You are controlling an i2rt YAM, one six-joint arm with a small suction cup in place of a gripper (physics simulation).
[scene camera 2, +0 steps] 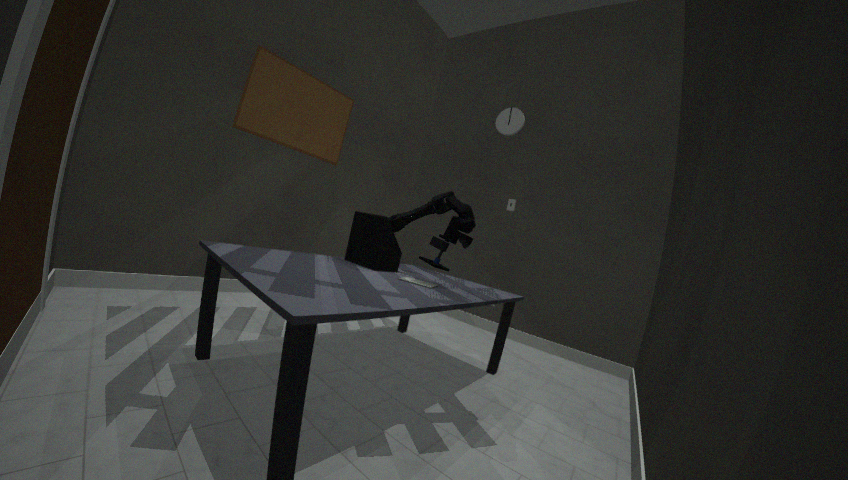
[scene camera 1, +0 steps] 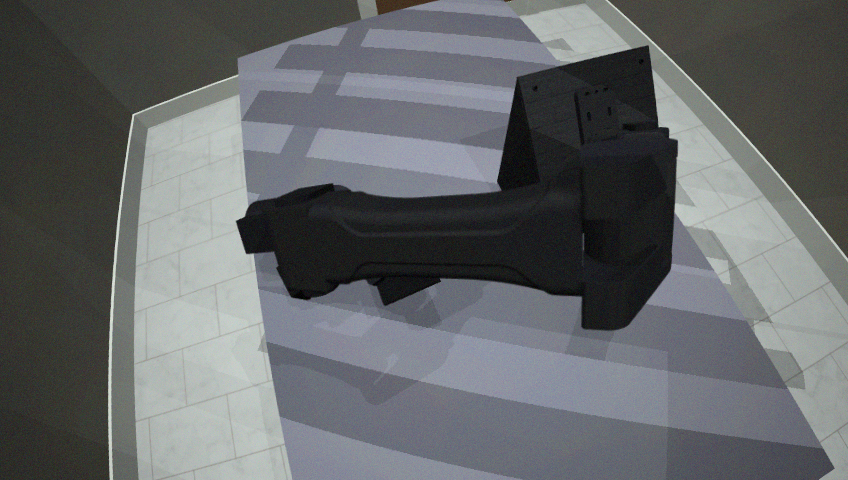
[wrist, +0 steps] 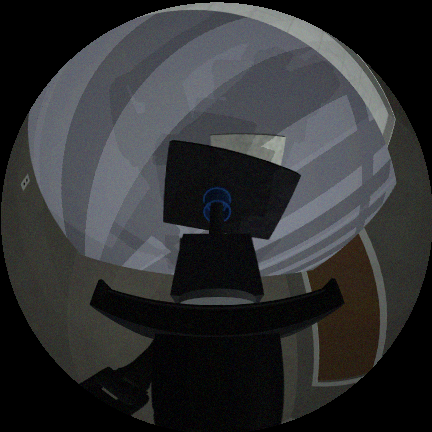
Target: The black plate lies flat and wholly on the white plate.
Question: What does the white plate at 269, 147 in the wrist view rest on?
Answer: The table.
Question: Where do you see a black plate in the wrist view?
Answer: At 260, 190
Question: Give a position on my suction cup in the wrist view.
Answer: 214, 193
